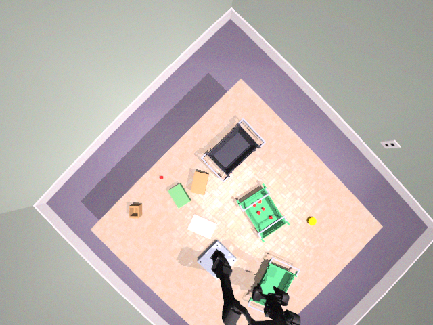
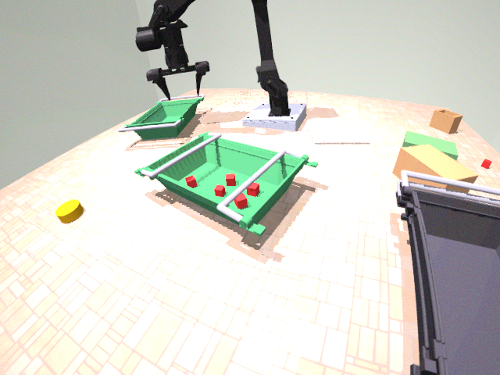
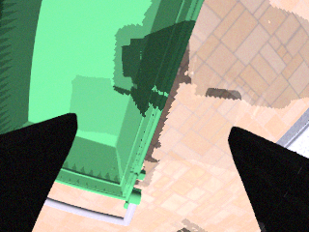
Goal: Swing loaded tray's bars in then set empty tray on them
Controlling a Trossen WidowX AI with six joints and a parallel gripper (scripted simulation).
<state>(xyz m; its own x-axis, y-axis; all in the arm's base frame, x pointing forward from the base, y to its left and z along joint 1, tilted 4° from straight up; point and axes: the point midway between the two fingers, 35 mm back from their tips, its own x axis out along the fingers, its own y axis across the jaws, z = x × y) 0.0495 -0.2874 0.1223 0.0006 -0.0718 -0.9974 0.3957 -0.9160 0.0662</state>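
Now: gripper tip 80 mm to the left of the green tray and 50 mm above it. From my gripper tip the other things lie so: tan wedge 240 mm ahead, 640 mm to the left, 70 mm below; white sheet 30 mm ahead, 470 mm to the left, 90 mm below; yellow disc 450 mm ahead, 50 mm to the right, 90 mm below.
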